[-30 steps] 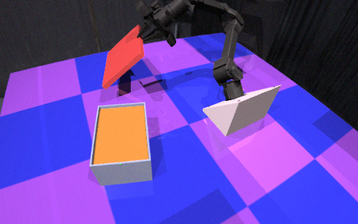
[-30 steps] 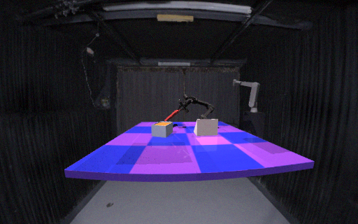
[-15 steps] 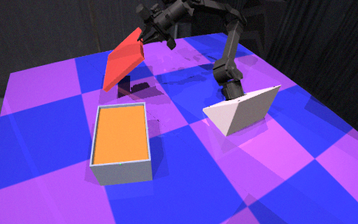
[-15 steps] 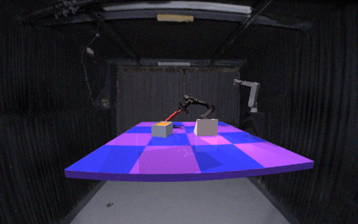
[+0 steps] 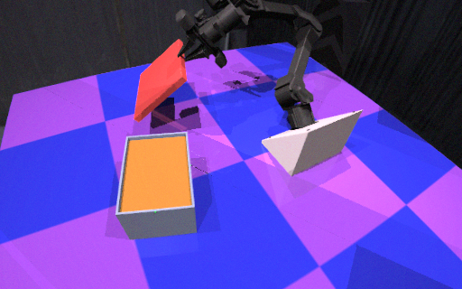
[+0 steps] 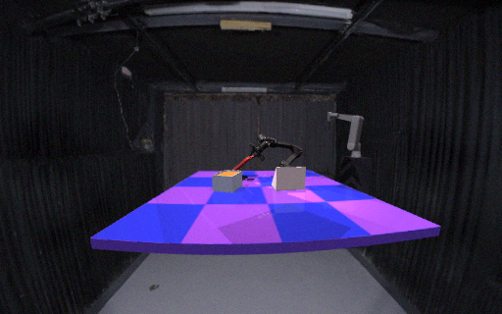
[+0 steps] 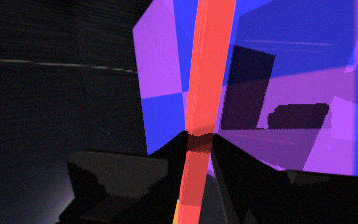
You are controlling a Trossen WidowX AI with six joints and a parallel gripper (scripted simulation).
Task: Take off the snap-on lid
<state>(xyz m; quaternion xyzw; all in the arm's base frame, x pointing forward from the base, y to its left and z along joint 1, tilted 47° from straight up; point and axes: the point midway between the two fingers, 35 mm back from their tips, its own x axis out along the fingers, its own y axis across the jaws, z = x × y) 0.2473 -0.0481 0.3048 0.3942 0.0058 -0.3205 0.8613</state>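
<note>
The red lid lies 6 cm ahead of my gripper tip, 5 cm below it and 1 cm to the right of it. From my gripper tip the other things lie so: storage box 30 cm to the left, 15 cm ahead, 13 cm below.
</note>
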